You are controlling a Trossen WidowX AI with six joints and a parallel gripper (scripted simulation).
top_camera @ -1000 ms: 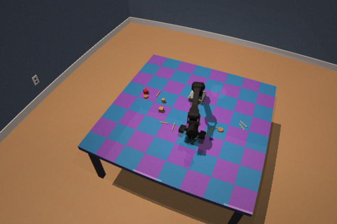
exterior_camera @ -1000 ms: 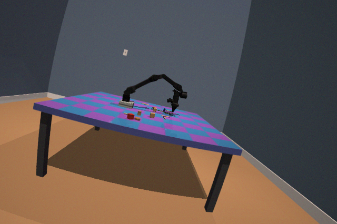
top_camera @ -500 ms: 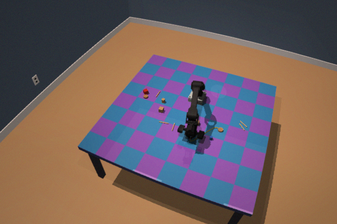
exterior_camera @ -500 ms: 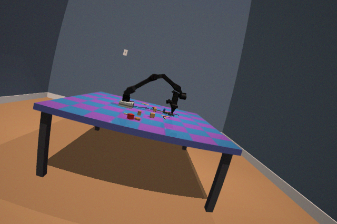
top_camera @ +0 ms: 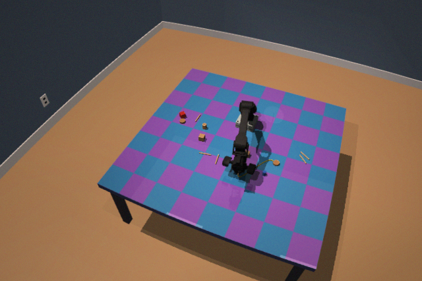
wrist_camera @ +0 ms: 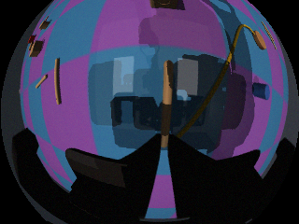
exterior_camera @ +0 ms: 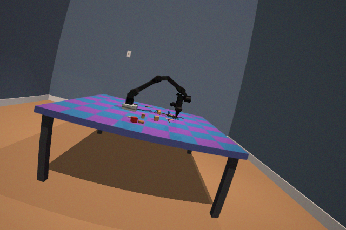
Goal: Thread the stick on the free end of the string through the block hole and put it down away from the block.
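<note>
My gripper tip is 50 mm past the blue object and 150 mm to the right of it. Round my gripper tip: wooden cylinder 320 mm behind, 310 mm to the right; then thin wooden stick 20 mm behind; then round wooden button 150 mm behind, 200 mm to the left, 10 mm below.
</note>
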